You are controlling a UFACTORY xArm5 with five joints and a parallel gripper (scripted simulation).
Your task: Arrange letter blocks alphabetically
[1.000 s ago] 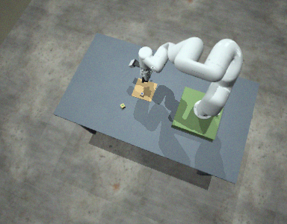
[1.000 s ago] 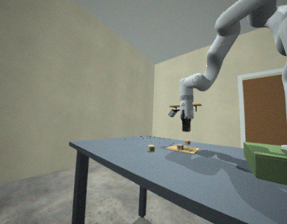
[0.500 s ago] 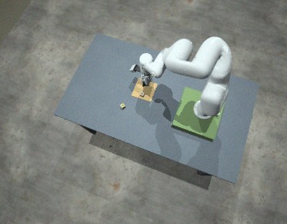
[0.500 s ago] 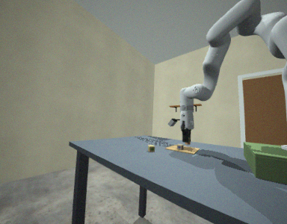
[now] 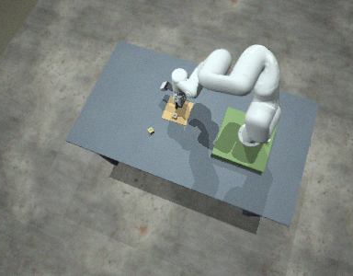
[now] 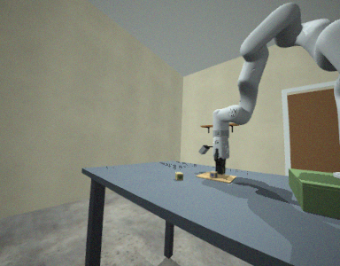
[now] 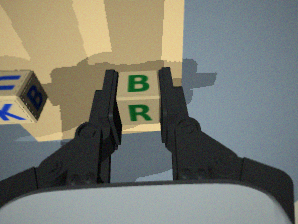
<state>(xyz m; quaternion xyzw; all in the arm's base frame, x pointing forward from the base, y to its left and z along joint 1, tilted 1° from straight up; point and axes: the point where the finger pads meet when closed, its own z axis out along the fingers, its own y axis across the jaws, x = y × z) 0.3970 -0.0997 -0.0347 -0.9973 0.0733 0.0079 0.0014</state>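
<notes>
The mat lies 10 mm ahead of my hand, 40 mm to the left of it and 30 mm below it. Round my hand: block (110 mm ahead, 200 mm to the left, 20 mm below).
</notes>
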